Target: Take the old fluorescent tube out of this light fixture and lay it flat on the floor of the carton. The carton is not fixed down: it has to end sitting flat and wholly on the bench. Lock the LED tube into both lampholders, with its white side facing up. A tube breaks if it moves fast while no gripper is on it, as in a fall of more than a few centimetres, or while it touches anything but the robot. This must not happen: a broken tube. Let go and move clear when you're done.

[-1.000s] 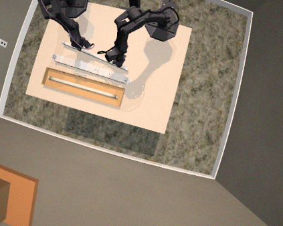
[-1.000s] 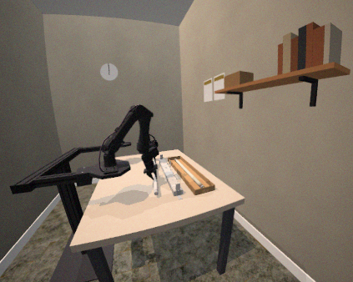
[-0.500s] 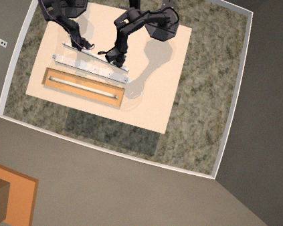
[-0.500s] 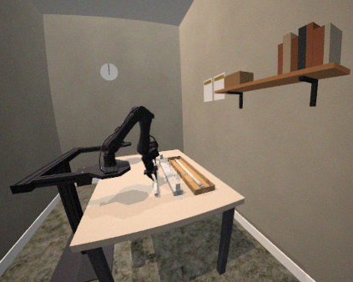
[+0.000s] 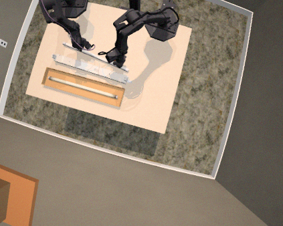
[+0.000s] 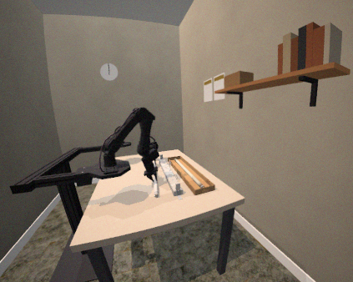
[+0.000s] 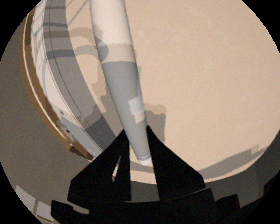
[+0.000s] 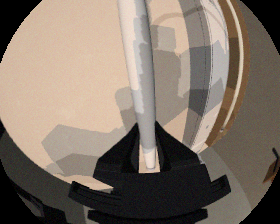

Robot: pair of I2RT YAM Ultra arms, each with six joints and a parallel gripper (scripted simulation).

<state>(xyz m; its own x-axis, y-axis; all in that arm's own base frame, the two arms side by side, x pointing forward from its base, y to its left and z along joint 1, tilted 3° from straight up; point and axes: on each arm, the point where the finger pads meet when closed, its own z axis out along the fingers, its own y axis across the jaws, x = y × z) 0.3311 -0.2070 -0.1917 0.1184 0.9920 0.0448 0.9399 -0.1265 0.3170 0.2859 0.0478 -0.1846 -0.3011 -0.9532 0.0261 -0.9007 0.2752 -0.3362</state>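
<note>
Right now the LED tube is 12 cm to the left of my right hand, 2 cm ahead of it and 1 cm below it. The rest, counted from my right hand: carton 28 cm ahead, 9 cm to the left; light fixture 13 cm ahead, 11 cm to the left, 3 cm above; old fluorescent tube 28 cm ahead, 10 cm to the left, 1 cm below.
</note>
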